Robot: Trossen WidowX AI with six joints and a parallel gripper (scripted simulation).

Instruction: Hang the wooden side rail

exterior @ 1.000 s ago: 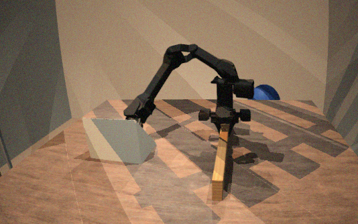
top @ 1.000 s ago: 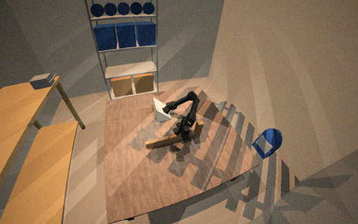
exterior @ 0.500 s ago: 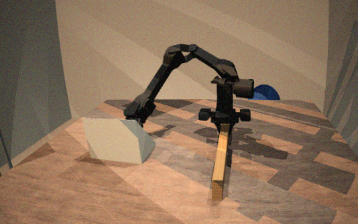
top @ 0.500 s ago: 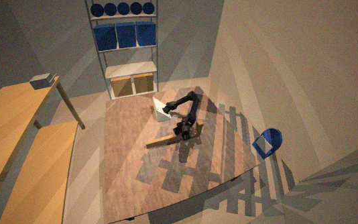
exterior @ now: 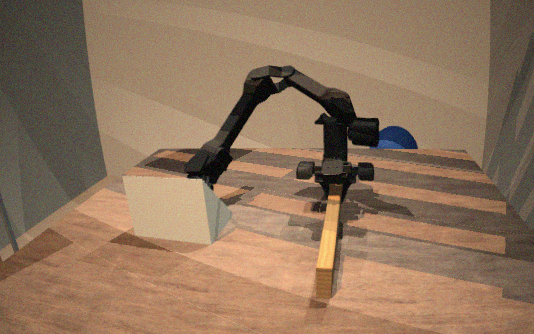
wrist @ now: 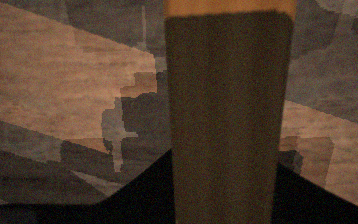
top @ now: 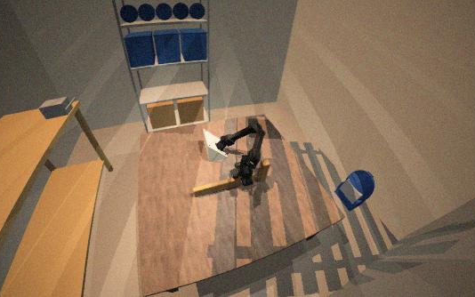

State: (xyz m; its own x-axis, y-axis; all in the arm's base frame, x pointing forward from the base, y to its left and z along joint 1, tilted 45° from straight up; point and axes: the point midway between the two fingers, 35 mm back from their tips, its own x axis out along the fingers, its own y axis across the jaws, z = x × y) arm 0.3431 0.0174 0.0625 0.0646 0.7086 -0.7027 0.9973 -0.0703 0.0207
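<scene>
The headboard post is 150 mm to the left of my gripper tip and 40 mm above it.
</scene>
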